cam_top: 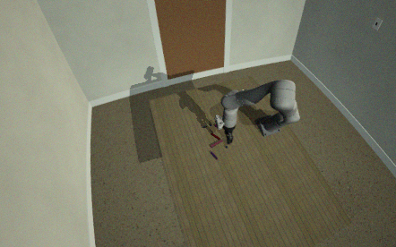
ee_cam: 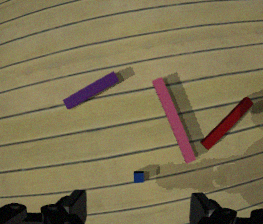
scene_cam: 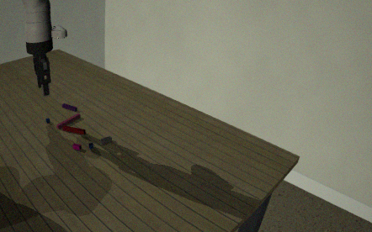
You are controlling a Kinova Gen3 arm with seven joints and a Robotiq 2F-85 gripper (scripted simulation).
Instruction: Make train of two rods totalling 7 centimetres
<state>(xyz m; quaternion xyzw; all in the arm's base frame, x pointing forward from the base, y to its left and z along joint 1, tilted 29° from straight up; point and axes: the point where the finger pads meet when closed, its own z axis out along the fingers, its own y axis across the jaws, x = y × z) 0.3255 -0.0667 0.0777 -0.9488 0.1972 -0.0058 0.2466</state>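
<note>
The purple rod lies 10 cm ahead of my hand, 1 cm to the left of it and 10 cm below it. Also, from my hand: red rod (2 cm ahead, 11 cm to the right, 10 cm below); then pink rod (4 cm ahead, 5 cm to the right, 10 cm below); then magenta rod (3 cm behind, 18 cm to the right, 10 cm below).
</note>
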